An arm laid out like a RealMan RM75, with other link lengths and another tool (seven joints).
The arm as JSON. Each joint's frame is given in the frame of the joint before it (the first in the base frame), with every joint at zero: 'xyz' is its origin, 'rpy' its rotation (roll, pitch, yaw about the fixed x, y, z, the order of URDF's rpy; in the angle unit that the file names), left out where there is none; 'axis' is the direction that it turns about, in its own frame. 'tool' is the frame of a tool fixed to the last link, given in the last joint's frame.
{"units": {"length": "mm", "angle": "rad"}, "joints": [
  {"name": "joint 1", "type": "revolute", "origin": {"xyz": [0.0, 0.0, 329.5]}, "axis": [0.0, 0.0, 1.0]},
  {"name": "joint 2", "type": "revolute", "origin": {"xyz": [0.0, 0.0, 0.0]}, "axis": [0.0, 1.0, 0.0]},
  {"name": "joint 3", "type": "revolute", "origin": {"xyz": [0.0, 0.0, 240.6]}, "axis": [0.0, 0.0, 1.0]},
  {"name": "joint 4", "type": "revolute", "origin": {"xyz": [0.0, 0.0, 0.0]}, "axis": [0.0, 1.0, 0.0]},
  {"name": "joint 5", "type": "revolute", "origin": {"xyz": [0.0, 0.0, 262.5]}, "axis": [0.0, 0.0, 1.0]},
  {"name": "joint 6", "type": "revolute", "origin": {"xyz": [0.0, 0.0, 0.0]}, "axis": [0.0, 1.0, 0.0]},
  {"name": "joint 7", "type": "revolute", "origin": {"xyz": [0.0, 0.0, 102.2]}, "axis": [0.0, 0.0, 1.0]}
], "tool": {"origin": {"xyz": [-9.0, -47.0, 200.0], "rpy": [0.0, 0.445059, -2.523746]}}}
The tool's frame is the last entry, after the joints.
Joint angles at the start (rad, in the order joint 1, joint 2, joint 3, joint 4, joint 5, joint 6, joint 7):
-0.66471 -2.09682 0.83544 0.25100 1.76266 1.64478 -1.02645
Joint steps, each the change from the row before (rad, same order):
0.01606 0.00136 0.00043 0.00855 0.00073 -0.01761 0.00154
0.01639 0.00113 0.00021 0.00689 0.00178 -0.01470 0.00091
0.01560 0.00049 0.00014 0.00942 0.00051 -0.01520 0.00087
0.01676 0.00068 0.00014 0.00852 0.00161 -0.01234 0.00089
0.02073 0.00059 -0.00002 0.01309 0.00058 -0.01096 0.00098
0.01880 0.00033 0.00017 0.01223 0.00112 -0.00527 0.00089
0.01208 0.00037 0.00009 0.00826 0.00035 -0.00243 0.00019
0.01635 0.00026 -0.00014 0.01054 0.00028 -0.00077 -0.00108
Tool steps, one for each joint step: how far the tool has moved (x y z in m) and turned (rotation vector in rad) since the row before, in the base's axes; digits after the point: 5 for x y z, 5 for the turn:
-0.00985 0.00338 0.00041 0.01560 0.01660 0.01871
-0.00971 0.00194 0.00022 0.01182 0.01462 0.01874
-0.00902 0.00264 0.00079 0.01412 0.01446 0.01710
-0.00925 0.00132 0.00080 0.01143 0.01327 0.01690
-0.01012 0.00137 0.00209 0.01453 0.01322 0.01753
-0.00816 -0.00001 0.00210 0.01048 0.00942 0.01279
-0.00503 -0.00008 0.00163 0.00662 0.00541 0.00784
-0.00622 -0.00083 0.00218 0.00674 0.00466 0.01082

